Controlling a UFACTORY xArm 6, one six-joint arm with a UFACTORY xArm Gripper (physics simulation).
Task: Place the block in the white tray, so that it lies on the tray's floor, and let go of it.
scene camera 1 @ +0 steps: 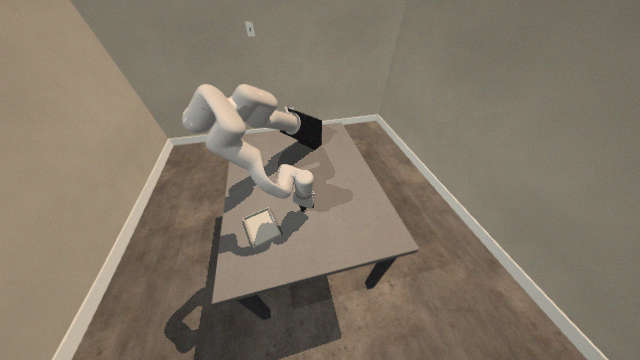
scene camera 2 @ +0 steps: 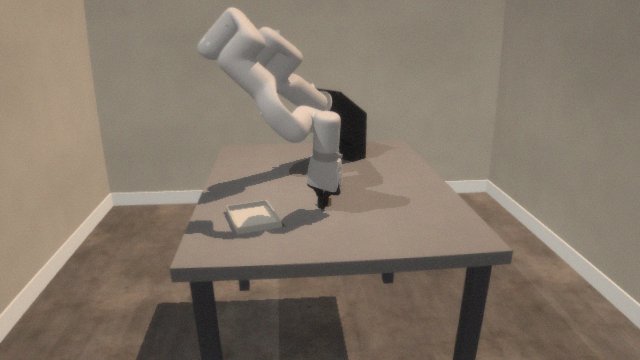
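Where they show: gripper, between the fingertips: (scene camera 1: 303, 209) (scene camera 2: 322, 206); arm's base, origin of its link: (scene camera 1: 292, 123) (scene camera 2: 319, 106).
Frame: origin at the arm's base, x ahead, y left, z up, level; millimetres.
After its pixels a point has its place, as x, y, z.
The white tray (scene camera 1: 247, 231) {442, -408, -221} (scene camera 2: 259, 227) {533, -339, -226} lies on the table's left half, and its floor shows nothing in it. My gripper (scene camera 1: 303, 208) {440, -124, -228} (scene camera 2: 323, 206) {440, -124, -228} points straight down with its dark fingertips at the table top, a short way right of the tray. The fingers are shut together. I cannot make out the block in either view; the fingers and their shadow cover the spot under them.
The grey table (scene camera 1: 358, 232) {672, 65, -237} (scene camera 2: 380, 241) {695, -42, -237} carries the arm's black base box (scene camera 1: 309, 129) {34, 96, -45} (scene camera 2: 353, 125) {11, 140, -83} at its far edge. The white arm bends over the table's middle, above and behind the tray. Walls stand close behind and to the left.
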